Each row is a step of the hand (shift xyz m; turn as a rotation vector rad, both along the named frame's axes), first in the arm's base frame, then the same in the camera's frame.
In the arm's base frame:
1: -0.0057 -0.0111 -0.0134 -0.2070 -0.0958 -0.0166
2: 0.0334 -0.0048 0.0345 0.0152 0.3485 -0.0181
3: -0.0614 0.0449 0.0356 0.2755 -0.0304 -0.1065
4: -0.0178 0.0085 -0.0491 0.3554 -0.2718 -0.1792
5: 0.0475 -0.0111 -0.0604 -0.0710 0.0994 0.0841
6: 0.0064 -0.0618 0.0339 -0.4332 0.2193 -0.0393
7: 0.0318 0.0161 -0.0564 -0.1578 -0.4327 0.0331
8: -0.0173 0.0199 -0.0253 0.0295 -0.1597 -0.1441
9: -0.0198 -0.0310 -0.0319 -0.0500 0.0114 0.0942
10: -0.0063 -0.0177 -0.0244 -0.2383 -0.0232 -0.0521
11: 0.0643 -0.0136 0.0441 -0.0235 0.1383 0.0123
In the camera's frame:
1: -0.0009 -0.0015 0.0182 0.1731 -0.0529 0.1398
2: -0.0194 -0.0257 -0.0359 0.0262 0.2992 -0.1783
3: 0.0754 0.0234 -0.0286 -0.2968 0.0088 -0.0037
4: 0.0003 0.0354 0.0393 -0.4287 -0.1599 0.1514
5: -0.0668 0.0195 0.0345 0.1087 0.0433 -0.0911
6: -0.0022 -0.0706 0.0049 0.4167 0.2419 0.0715
7: -0.0472 0.0414 0.0226 0.0999 -0.3653 0.2642
8: 0.0098 0.0319 0.0150 -0.0995 -0.0573 0.1843
9: 0.0030 -0.0068 0.0481 0.0810 -0.0375 -0.0595
10: -0.0051 -0.0009 0.0304 0.1993 0.0297 0.1395
11: -0.0458 -0.0409 -0.0499 0.0446 0.1107 -0.0747

